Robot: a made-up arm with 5 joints.
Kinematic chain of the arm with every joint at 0, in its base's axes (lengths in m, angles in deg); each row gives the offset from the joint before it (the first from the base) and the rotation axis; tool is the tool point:
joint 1: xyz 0 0 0.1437 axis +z
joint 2: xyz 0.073 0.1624 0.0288 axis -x
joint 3: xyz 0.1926 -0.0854 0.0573 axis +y
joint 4: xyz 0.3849 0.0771 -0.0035 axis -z
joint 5: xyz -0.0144 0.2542 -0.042 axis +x
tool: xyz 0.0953 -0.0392 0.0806
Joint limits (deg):
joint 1: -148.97..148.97
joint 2: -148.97..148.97
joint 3: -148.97..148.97
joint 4: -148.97..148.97
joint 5: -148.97..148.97
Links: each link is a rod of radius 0.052 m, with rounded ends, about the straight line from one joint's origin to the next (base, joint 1, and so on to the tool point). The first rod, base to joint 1, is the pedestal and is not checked.
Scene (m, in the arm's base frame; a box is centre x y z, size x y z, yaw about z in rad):
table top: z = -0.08
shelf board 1: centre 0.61 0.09 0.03 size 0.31 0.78 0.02 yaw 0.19
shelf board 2: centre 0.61 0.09 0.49 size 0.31 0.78 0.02 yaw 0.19
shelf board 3: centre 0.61 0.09 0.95 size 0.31 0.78 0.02 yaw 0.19
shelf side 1: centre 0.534 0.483 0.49 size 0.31 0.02 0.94 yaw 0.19
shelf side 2: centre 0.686 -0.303 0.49 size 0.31 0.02 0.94 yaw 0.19
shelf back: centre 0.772 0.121 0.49 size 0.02 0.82 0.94 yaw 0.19
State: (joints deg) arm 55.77 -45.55 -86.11 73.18 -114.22
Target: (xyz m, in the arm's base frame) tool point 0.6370 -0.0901 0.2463
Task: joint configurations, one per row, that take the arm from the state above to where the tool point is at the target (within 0.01 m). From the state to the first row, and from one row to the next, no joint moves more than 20 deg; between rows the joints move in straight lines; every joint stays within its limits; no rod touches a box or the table.
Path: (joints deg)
1: 69.52 -50.25 -97.93 56.94 -110.06
2: 83.28 -54.95 -109.76 40.70 -105.91
3: 83.12 -52.95 -114.28 58.19 -103.28
4: 82.97 -50.95 -118.80 75.68 -100.66
5: 82.81 -48.95 -123.33 93.18 -98.03
6: 82.65 -46.96 -127.85 110.67 -95.41
7: 82.50 -44.96 -132.37 128.16 -92.79
8: 82.34 -42.96 -136.90 145.65 -90.16
9: 76.96 -54.47 -124.67 127.55 -97.24
10: 71.59 -65.98 -112.45 109.44 -104.32
11: 66.21 -77.50 -100.22 91.34 -111.40

